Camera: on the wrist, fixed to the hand. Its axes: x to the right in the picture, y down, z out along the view.
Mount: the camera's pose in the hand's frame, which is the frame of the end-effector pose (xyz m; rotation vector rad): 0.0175 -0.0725 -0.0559 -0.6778 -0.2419 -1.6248
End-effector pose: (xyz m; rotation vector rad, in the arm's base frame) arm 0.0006 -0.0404 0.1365 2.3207 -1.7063 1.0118
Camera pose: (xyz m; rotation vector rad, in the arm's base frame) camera 0.0416 -0.0033 0.2115 2.2392 0.2101 -0.1702
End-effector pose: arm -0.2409 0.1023 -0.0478 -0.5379 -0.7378 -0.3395
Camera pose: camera -0.2326 0.0095 -0.0450 -0.4982 -1.1837 -2.1149
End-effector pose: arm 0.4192 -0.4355 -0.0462 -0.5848 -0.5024 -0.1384
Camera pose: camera 0.4384 -0.5266 -0.0419 -0.7171 -1.0862 -1.8528
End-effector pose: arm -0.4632 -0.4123 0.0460 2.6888 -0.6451 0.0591
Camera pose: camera -0.4127 -0.3395 0.0750 1.8079 1.2887 -0.7318
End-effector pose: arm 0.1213 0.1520 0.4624 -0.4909 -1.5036 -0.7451
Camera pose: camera 0.1083 0.0598 0.4664 0.3306 -1.6548 -2.5566
